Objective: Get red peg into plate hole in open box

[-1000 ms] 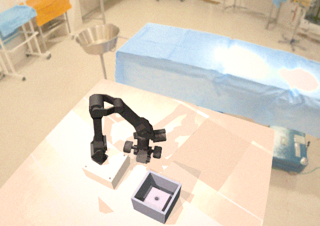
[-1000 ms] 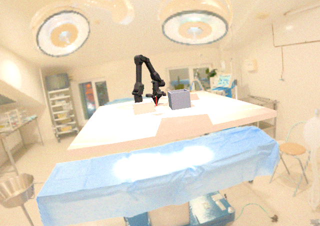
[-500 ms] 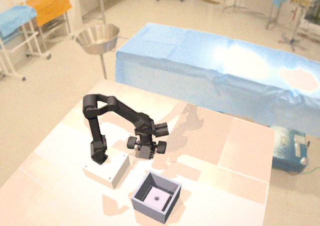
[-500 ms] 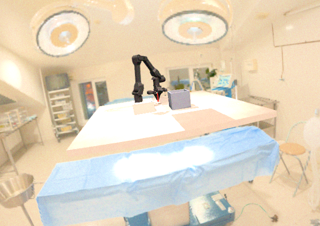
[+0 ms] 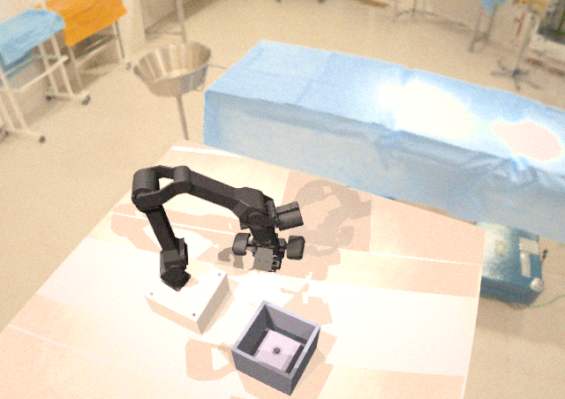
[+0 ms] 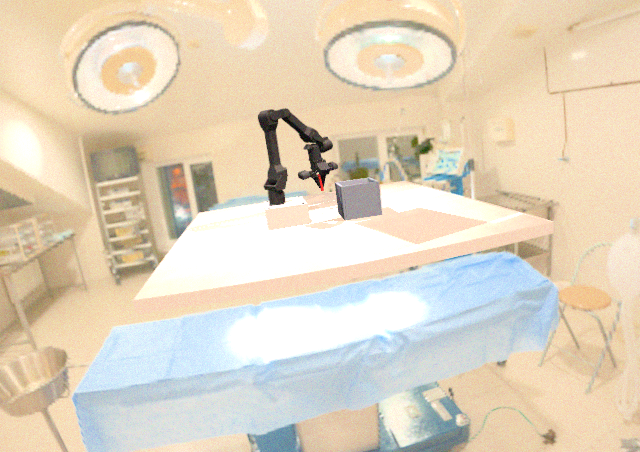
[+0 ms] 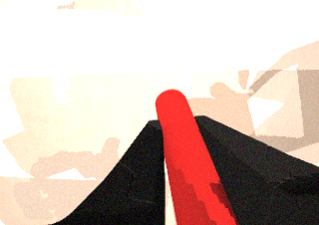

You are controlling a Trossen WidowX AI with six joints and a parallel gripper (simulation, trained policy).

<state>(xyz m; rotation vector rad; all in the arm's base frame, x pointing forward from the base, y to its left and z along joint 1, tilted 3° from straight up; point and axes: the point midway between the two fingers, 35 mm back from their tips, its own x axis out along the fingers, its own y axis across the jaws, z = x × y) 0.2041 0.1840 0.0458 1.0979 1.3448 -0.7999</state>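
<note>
The plate is 140 mm ahead of my gripper tip, 220 mm to the right of it and 60 mm below it. Round my gripper tip: red peg (10 mm to the right, 20 mm above).
</note>
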